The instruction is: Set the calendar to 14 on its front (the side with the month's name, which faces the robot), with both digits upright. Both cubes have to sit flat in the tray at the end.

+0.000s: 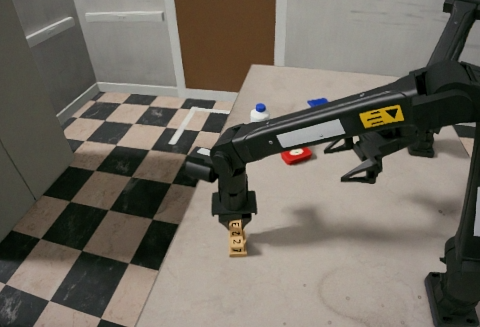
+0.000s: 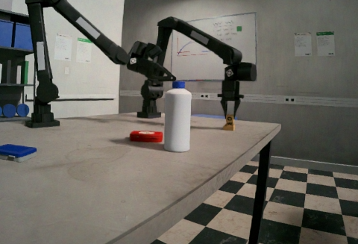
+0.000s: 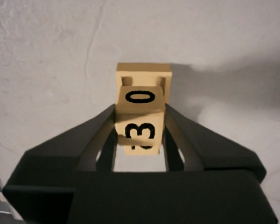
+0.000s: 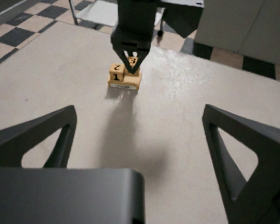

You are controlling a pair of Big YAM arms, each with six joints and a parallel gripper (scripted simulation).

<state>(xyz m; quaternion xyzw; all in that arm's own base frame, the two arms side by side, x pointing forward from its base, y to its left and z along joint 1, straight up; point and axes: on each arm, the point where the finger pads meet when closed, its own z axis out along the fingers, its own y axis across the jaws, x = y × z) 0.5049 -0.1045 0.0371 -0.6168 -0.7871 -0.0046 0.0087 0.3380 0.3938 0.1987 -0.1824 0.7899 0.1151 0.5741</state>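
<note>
Now: the wooden calendar tray 10 mm behind my left hand, 20 mm to the left of it and 40 mm below it. From my left hand the other things lie so: bottle 40 mm ahead, 380 mm to the right, 30 mm above; then blue flat box 130 mm behind, 720 mm to the right, 40 mm below; then red flat box 80 mm behind, 370 mm to the right, 40 mm below.
</note>
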